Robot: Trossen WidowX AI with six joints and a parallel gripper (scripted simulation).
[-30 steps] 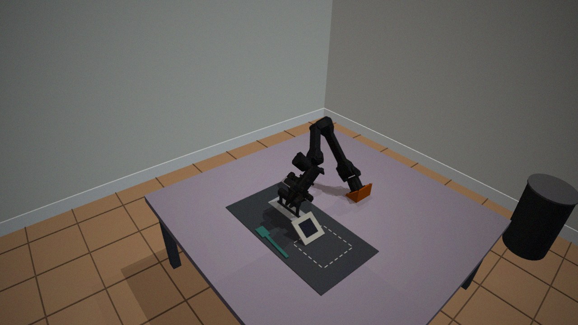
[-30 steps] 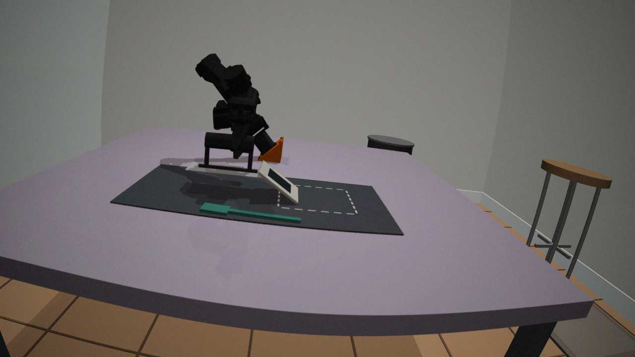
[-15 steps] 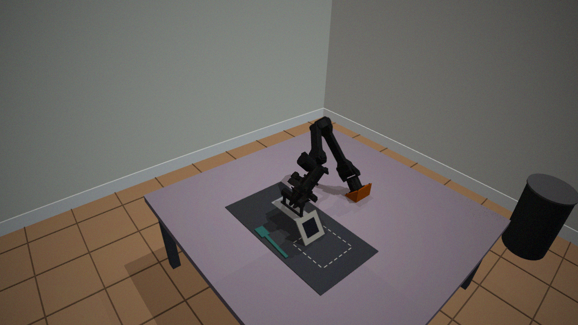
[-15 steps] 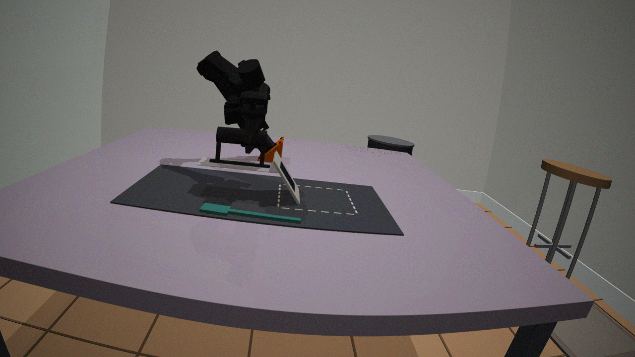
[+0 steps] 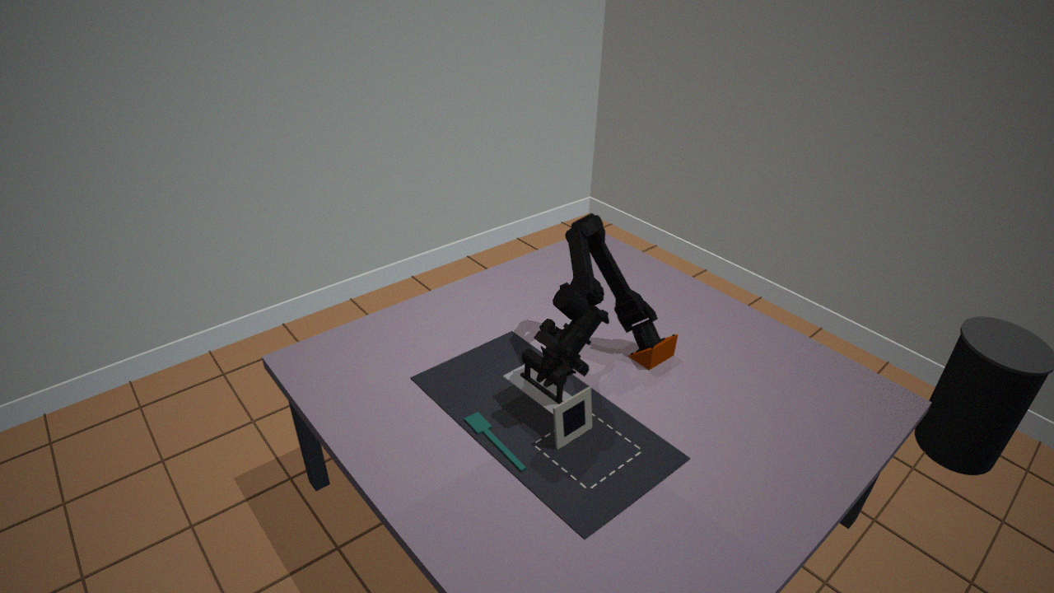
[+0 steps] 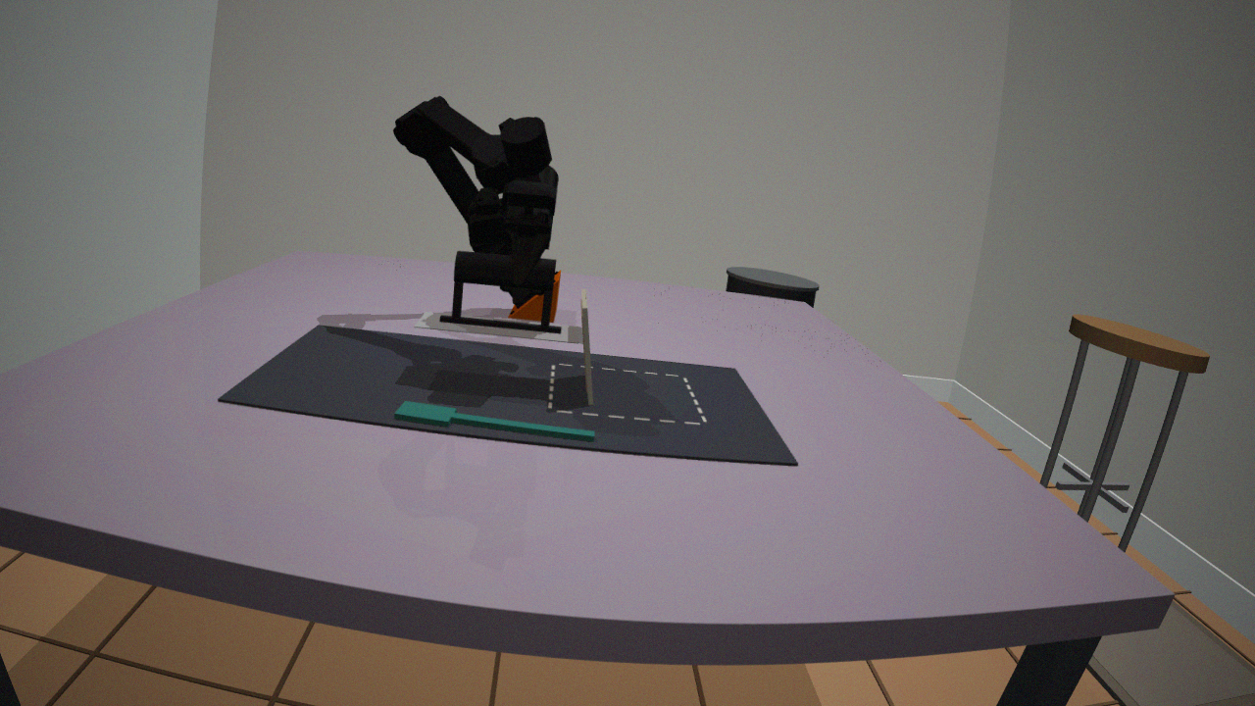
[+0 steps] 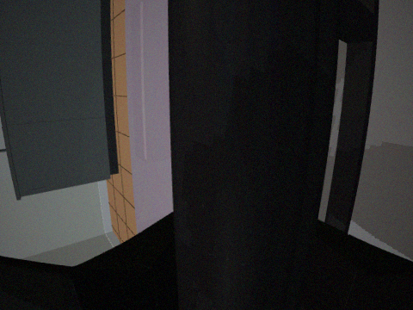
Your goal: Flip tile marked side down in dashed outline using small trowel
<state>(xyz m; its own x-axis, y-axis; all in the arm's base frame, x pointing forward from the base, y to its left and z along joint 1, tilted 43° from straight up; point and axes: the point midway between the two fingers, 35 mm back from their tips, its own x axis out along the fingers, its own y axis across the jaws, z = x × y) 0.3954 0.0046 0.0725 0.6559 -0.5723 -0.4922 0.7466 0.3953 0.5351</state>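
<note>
Now: the beige tile 1 cm behind my gripper tip, 9 cm to the left of it and 6 cm below it. From my gripper tip the other things lie so: flat green tool: 12 cm ahead, 4 cm to the right, 11 cm below; trowel: 3 cm behind, 1 cm below.
</note>
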